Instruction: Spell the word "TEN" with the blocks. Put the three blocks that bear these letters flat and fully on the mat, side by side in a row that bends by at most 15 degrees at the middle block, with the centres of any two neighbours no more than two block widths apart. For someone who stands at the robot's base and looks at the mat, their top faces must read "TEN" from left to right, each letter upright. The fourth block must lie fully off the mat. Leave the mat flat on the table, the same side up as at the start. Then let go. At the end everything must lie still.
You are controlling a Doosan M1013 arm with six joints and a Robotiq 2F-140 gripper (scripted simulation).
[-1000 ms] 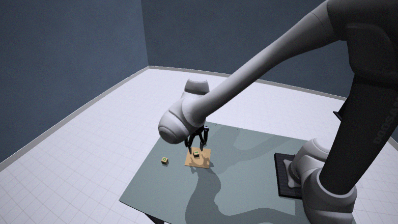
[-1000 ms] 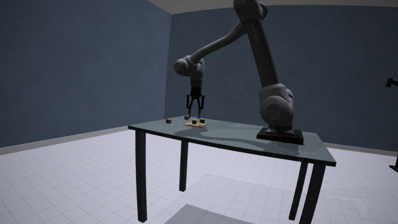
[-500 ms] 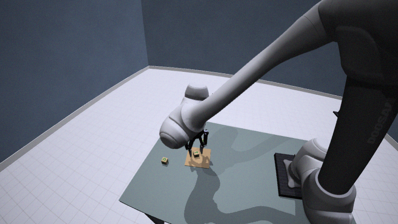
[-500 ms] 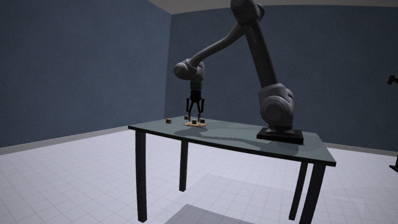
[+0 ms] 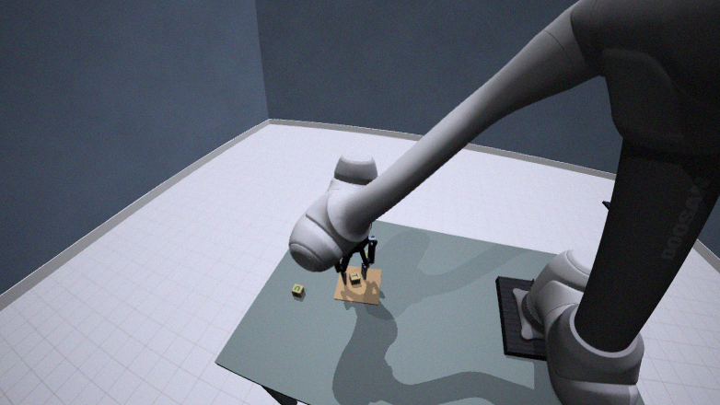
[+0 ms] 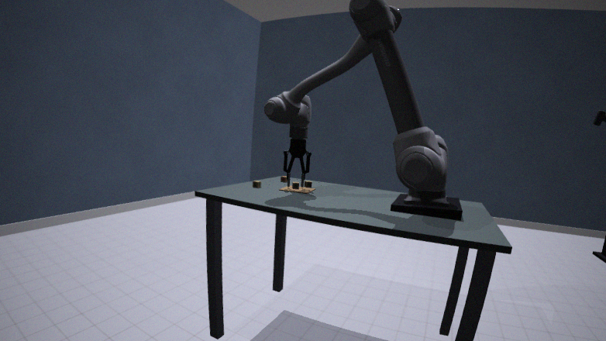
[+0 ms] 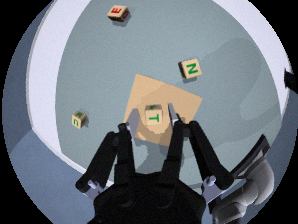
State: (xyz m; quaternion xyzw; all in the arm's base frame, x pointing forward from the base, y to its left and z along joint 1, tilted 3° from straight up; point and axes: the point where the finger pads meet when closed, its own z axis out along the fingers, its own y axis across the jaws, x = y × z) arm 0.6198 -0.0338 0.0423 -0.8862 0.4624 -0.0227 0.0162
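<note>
Right now the block is 2 cm below my hand. Round my hand: tan mat 2 cm behind, 1 cm to the left, 4 cm below.
</note>
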